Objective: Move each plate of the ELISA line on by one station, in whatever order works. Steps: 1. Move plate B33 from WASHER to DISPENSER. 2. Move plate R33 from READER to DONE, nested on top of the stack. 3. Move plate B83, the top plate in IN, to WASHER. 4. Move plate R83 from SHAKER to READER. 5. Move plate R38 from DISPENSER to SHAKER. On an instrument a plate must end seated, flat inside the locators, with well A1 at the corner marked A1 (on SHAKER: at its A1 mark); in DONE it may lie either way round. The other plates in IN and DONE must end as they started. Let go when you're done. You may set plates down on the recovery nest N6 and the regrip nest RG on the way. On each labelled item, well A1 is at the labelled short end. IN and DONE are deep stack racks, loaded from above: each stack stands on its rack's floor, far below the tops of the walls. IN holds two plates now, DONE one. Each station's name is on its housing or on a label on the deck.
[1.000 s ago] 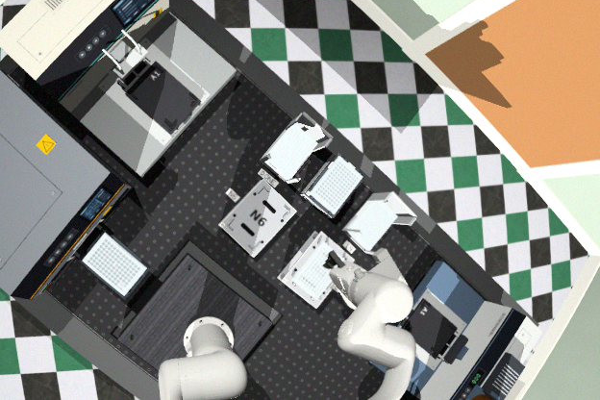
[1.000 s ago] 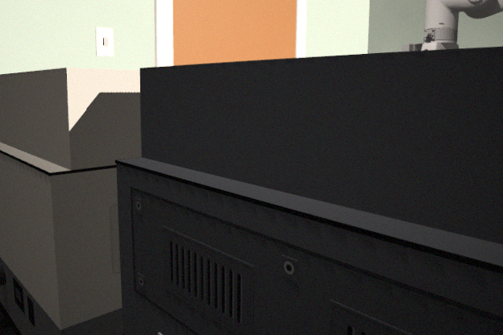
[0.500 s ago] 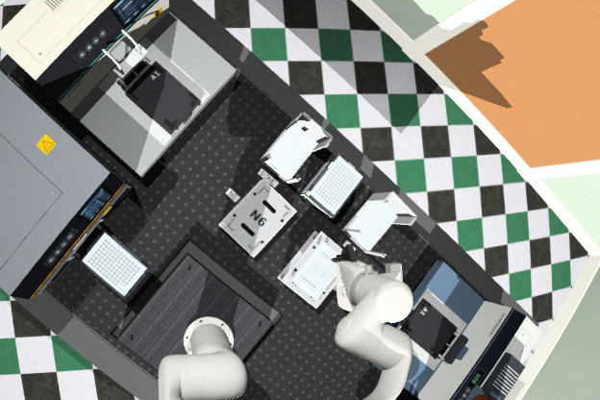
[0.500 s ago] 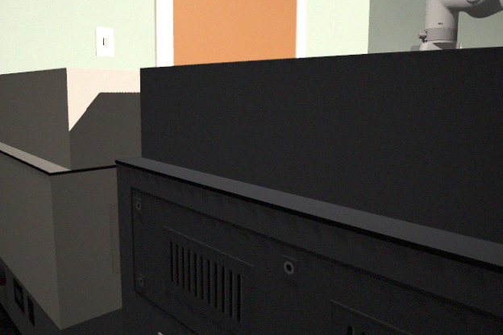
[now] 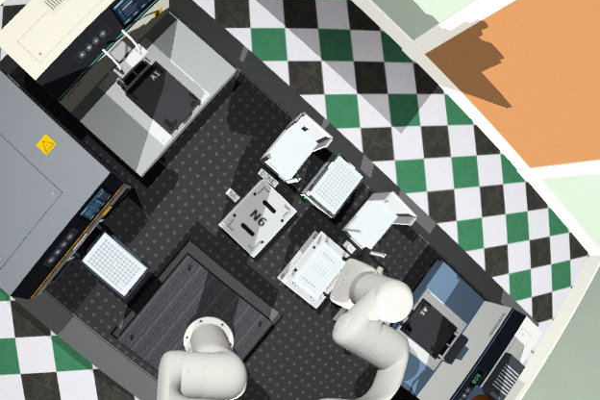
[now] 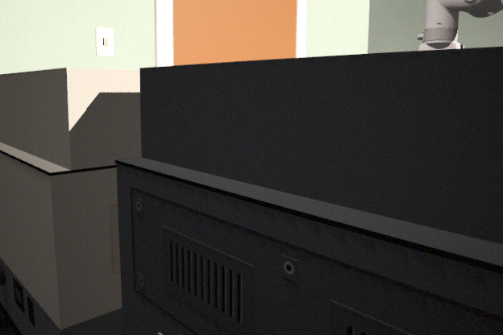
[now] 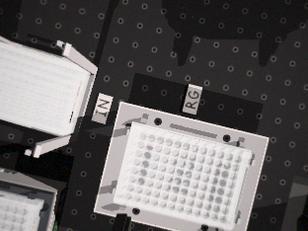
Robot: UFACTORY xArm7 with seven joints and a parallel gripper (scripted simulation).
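My hand is 17 cm above the regrip nest RG. From my hand the other things lie so: dark reader nest (31 cm behind, 40 cm to the left, 12 cm below); N6 nest (20 cm to the left, 19 cm below).
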